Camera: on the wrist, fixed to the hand. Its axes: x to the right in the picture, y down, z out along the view.
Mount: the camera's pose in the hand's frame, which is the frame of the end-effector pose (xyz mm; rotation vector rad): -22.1 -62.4 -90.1 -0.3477 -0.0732 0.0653
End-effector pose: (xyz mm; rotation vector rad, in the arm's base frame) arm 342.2 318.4 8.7 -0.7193 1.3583 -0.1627
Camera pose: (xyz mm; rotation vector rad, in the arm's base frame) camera 271.8 247.2 58.5 -0.9594 1.3525 0.1550
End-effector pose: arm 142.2 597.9 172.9 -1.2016 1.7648 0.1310
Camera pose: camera 133.2 531.1 262.1 -1.3641 1.7634 0.5320
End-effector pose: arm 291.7 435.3 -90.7 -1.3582 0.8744 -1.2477
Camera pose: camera 191.7 449.0 -42.7 -1.6233 1.1112 -1.0198
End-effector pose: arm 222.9 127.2 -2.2 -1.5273 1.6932 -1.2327
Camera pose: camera 179.0 176.5 88.1 -1.6742 1.9671 -0.8694
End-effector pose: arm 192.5 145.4 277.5 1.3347 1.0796 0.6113
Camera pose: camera 90.3 156.0 233.4 1.0828 0.8286 0.7553
